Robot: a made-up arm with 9 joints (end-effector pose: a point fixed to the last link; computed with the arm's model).
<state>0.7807 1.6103 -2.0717 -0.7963 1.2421 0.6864 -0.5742 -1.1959 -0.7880</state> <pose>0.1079 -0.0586 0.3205 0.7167 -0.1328 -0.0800 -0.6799</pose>
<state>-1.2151 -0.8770 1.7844 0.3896 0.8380 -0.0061 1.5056 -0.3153 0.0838</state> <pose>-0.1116 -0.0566 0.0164 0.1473 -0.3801 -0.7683 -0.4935</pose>
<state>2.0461 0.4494 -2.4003 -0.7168 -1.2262 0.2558 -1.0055 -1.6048 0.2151</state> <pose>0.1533 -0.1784 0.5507 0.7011 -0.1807 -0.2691 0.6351</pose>
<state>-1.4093 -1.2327 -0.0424 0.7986 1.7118 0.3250 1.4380 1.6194 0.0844</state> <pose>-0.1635 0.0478 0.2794 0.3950 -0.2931 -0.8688 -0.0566</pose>
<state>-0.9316 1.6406 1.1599 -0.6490 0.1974 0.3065 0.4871 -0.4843 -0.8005</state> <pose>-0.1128 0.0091 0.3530 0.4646 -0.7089 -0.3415 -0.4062</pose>
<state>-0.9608 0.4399 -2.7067 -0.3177 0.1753 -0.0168 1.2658 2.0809 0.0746</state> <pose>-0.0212 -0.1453 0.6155 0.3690 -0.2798 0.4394 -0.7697</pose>
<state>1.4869 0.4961 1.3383 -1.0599 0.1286 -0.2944 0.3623 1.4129 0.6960</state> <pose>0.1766 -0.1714 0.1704 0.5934 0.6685 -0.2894 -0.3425</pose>
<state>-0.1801 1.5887 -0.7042 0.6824 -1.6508 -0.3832 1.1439 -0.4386 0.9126</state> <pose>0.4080 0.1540 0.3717 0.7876 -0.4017 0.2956 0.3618</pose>
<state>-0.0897 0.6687 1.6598 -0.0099 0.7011 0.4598 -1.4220 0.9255 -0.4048</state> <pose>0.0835 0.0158 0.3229 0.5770 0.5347 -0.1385 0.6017</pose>
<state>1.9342 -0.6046 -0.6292 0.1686 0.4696 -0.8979 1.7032 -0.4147 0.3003</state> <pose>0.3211 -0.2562 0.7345 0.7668 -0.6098 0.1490 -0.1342</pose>
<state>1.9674 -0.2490 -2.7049 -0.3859 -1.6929 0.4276 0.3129 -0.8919 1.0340</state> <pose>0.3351 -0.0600 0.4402 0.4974 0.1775 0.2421 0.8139</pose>
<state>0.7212 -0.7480 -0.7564 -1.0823 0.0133 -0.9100 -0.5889 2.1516 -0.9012</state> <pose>0.1998 -0.1171 0.5862 0.1291 0.9016 -0.2884 -0.2954</pose>
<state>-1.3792 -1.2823 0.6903 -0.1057 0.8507 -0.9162 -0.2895 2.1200 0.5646</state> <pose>-0.0041 0.2446 0.2681 0.3069 -0.3708 0.2554 -0.8385</pose>
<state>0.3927 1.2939 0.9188 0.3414 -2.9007 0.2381 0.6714 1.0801 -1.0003</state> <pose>0.1716 0.1934 0.3243 0.2187 -0.1704 -0.5152 -0.8110</pose>
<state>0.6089 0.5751 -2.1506 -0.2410 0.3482 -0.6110 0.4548 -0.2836 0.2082</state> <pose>0.0170 -0.0536 0.5924 0.3656 -0.5930 -0.6470 -0.3100</pose>
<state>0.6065 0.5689 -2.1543 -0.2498 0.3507 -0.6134 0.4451 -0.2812 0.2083</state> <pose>0.0154 -0.0534 0.5900 0.3578 -0.5903 -0.6523 -0.3131</pose>
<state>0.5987 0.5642 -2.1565 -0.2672 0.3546 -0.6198 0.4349 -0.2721 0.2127</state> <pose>0.0127 -0.0563 0.5873 0.3502 -0.5822 -0.6624 -0.3158</pose>
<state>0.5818 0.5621 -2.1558 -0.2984 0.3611 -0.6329 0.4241 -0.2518 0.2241</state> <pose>0.0086 -0.0644 0.5841 0.3430 -0.5650 -0.6798 -0.3177</pose>
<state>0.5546 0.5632 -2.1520 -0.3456 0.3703 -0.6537 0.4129 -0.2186 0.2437</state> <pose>0.0033 -0.0785 0.5800 0.3359 -0.5375 -0.7044 -0.3196</pose>
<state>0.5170 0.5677 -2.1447 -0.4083 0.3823 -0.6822 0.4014 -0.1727 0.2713</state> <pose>-0.0022 -0.0988 0.5744 0.3283 -0.4996 -0.7340 -0.3222</pose>
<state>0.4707 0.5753 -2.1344 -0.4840 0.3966 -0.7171 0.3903 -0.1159 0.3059</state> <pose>-0.0065 -0.1243 0.5664 0.3196 -0.4533 -0.7653 -0.3268</pose>
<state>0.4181 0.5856 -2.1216 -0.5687 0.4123 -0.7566 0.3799 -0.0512 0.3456</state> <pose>-0.0085 -0.1530 0.5555 0.3095 -0.4017 -0.7944 -0.3343</pose>
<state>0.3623 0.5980 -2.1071 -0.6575 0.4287 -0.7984 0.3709 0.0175 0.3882</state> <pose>-0.0077 -0.1826 0.5413 0.2984 -0.3491 -0.8185 -0.3451</pose>
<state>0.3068 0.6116 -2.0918 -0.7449 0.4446 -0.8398 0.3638 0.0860 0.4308</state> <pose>-0.0043 -0.2106 0.5245 0.2874 -0.2999 -0.8361 -0.3583</pose>
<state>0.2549 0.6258 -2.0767 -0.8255 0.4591 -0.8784 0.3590 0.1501 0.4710</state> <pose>0.0008 -0.2348 0.5063 0.2778 -0.2573 -0.8473 -0.3725</pose>
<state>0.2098 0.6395 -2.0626 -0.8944 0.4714 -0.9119 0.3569 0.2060 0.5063</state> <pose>0.0064 -0.2539 0.4887 0.2706 -0.2232 -0.8533 -0.3857</pose>
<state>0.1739 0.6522 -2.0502 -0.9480 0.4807 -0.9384 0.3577 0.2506 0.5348</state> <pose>0.0114 -0.2679 0.4736 0.2666 -0.1982 -0.8559 -0.3963</pose>
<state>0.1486 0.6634 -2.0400 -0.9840 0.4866 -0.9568 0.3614 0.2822 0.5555</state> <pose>0.0153 -0.2771 0.4627 0.2662 -0.1817 -0.8567 -0.4027</pose>
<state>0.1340 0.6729 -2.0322 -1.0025 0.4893 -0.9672 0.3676 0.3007 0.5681</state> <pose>0.0178 -0.2824 0.4566 0.2688 -0.1725 -0.8568 -0.4049</pose>
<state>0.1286 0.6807 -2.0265 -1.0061 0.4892 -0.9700 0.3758 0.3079 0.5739</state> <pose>0.0194 -0.2847 0.4549 0.2743 -0.1687 -0.8567 -0.4029</pose>
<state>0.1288 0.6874 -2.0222 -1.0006 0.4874 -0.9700 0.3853 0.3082 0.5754</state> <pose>0.0201 -0.2855 0.4560 0.2808 -0.1683 -0.8565 -0.3989</pose>
